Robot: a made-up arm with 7 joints.
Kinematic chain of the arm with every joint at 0, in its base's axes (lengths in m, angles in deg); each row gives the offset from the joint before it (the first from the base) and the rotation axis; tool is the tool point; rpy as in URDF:
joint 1: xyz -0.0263 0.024 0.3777 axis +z
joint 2: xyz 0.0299 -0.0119 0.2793 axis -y
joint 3: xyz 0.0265 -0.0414 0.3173 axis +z
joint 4: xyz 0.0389 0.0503 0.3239 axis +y
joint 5: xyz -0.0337 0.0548 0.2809 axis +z
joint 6: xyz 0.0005 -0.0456 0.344 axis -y
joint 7: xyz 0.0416 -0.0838 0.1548 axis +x
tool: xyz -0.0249 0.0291 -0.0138 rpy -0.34 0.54 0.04
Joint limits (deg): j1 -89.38..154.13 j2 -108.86..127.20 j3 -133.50..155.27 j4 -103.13..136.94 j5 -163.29..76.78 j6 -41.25..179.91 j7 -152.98..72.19
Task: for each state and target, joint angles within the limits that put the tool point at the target. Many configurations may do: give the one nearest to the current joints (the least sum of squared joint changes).
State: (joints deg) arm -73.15 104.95 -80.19 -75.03 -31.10 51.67 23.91
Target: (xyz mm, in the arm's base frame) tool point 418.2 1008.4 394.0
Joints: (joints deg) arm -80.14 105.52 -80.91 -52.84 -31.30 44.36 25.11
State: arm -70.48 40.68 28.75 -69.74 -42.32 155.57 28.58
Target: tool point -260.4 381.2 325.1
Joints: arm -70.33 79.06 20.62 -100.79 -45.19 144.90 29.15
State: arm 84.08 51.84 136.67 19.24 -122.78 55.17 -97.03
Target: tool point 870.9 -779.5 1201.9
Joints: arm 128.81 54.23 144.87 17.40 -125.69 76.05 -95.80
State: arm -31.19 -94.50 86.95 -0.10 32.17 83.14 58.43
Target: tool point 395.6 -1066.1 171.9
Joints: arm -50.85 -108.86 92.26 -21.15 30.18 94.10 59.31
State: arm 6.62 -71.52 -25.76 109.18 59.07 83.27 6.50
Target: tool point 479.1 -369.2 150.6
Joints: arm 0.45 -80.24 -26.13 114.69 60.42 81.68 6.38
